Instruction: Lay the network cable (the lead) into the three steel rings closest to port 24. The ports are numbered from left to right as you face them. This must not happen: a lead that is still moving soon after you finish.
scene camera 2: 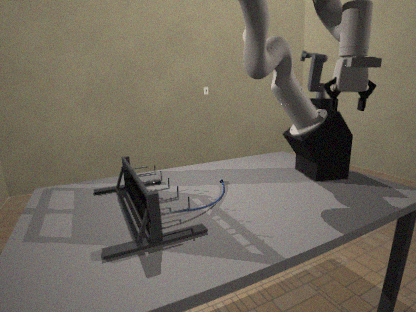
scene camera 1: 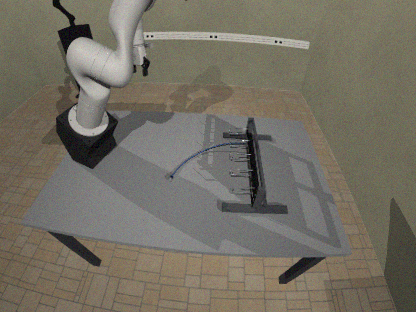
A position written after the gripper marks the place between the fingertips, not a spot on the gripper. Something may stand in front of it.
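Observation:
There's a dark patch-panel rack (scene camera 2: 141, 198) here, and you'd see the gripper (scene camera 2: 347, 110) as well.

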